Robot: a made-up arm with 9 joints. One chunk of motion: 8 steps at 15 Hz.
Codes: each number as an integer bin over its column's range. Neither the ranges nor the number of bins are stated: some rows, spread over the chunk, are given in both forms.
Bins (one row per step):
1: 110 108 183 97 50 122
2: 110 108 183 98 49 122
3: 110 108 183 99 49 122
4: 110 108 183 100 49 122
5: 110 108 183 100 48 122
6: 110 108 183 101 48 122
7: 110 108 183 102 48 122
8: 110 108 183 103 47 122
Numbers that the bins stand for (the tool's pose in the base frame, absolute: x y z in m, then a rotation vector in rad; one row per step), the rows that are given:
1: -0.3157 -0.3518 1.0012 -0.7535 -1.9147 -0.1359
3: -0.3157 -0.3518 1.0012 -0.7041 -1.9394 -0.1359
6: -0.3157 -0.3518 1.0012 -0.6547 -1.9641 -0.1359
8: -0.3157 -0.3518 1.0012 -0.6053 -1.9888 -0.1359
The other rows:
2: -0.3157 -0.3518 1.0012 -0.7288 -1.9394 -0.1359
4: -0.3157 -0.3518 1.0012 -0.6794 -1.9394 -0.1359
5: -0.3157 -0.3518 1.0012 -0.6794 -1.9641 -0.1359
7: -0.3157 -0.3518 1.0012 -0.6300 -1.9641 -0.1359

